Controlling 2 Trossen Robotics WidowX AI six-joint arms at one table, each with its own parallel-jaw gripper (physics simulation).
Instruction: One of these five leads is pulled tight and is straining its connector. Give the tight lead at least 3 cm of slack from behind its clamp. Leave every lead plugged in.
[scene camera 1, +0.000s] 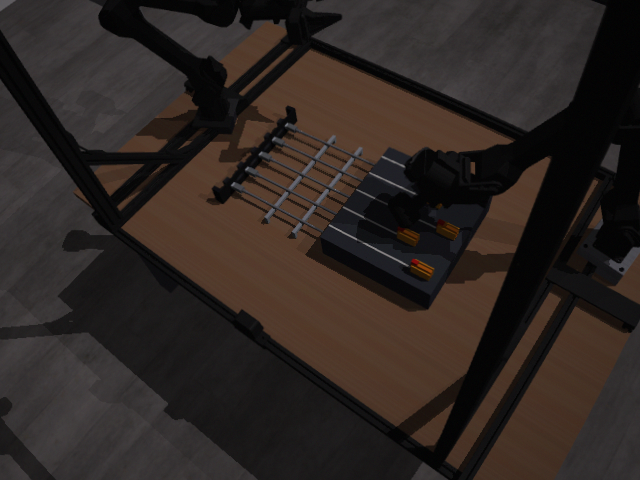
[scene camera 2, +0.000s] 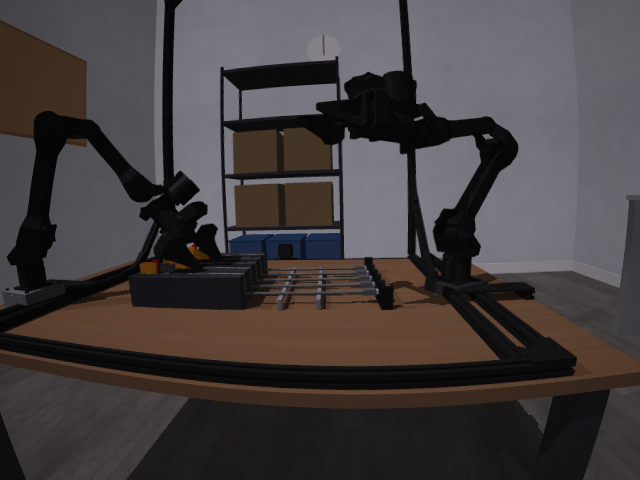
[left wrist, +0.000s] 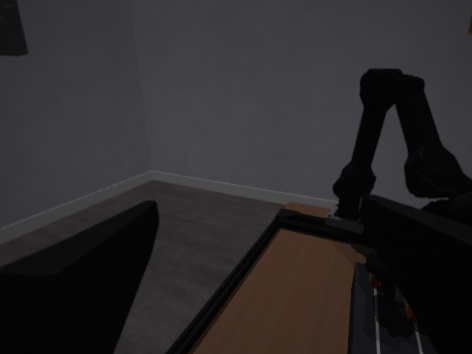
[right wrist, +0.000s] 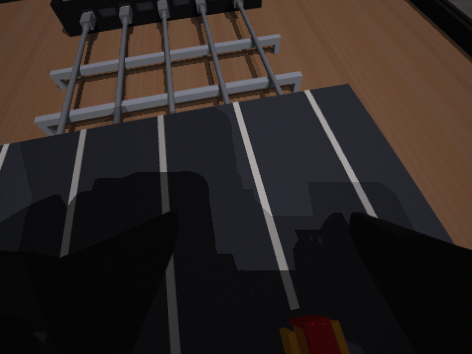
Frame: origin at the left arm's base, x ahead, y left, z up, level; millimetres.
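Where they show: left gripper, fingertip midpoint: (scene camera 1: 344, 3) (scene camera 2: 305, 113) (left wrist: 259, 208); right gripper, fingertip midpoint: (scene camera 1: 404, 189) (scene camera 2: 212, 265) (left wrist: 424, 344) (right wrist: 263, 221); left arm's base, link origin: (scene camera 1: 215, 111) (scene camera 2: 456, 279); right arm's base, link origin: (scene camera 1: 613, 244) (scene camera 2: 33, 286) (left wrist: 347, 213).
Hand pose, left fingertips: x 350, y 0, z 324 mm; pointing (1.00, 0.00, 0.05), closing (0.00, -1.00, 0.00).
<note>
Each offset is from my left fingertips to the top centre of the thing. "spot": to the spot under its first point.
Five grey leads {spot: dx -92, dy -164, dz -330 mm} (scene camera 1: 304, 168) (right wrist: 168, 63) run from a black connector strip (scene camera 1: 223, 191) (scene camera 2: 377, 281) (right wrist: 140, 14) across two grey clamp bars (scene camera 1: 270, 214) (right wrist: 182, 53) onto a dark block {dx +154, dy -298, dz -286 mm} (scene camera 1: 385, 271) (scene camera 2: 190, 290) (right wrist: 287, 140). On the block they end at orange tabs (scene camera 1: 422, 270) (right wrist: 310, 333). All the leads look straight. My right gripper (scene camera 1: 409, 210) (scene camera 2: 182, 248) (right wrist: 263, 221) is open and empty. It hangs low over the block, astride the white lead second from the right in the right wrist view. My left gripper (scene camera 1: 313, 19) (scene camera 2: 325, 121) (left wrist: 259, 208) is open and empty, raised high beyond the connector strip.
A black frame rims the table, with a slanted post (scene camera 1: 509, 310) at the right and an upright (scene camera 2: 409, 190) by the left arm's base. A shelf rack (scene camera 2: 223, 167) with boxes stands behind the table.
</note>
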